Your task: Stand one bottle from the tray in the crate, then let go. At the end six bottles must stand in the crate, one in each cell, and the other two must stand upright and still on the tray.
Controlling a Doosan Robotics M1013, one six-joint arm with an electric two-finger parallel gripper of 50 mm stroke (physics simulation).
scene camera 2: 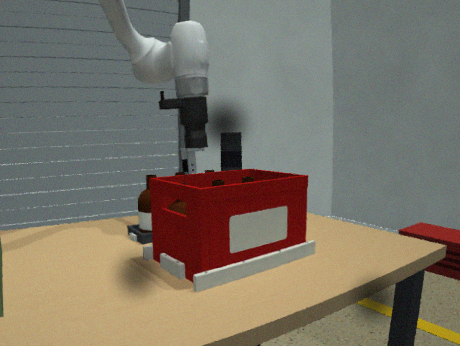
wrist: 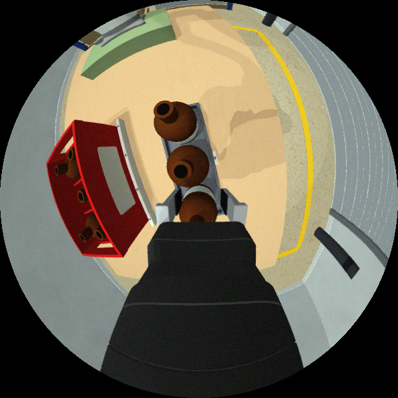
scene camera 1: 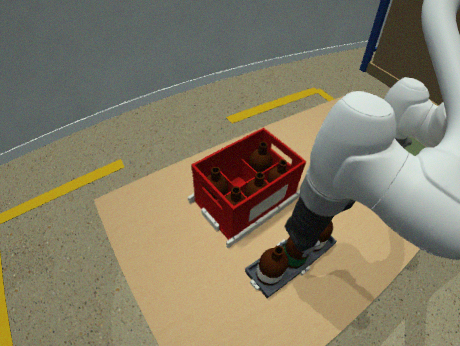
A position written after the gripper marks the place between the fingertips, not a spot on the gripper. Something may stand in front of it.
Observation:
In view: the gripper point(scene camera 2: 189, 172), a red crate point(scene camera 1: 233, 160) and a dark tray point(scene camera 1: 290, 273).
The red crate is seen too in the wrist view point(wrist: 104, 175). The dark tray is seen too in the wrist view point(wrist: 201, 140). The gripper also shows in the wrist view point(wrist: 200, 196) and in scene camera 1 point(scene camera 1: 300, 245).

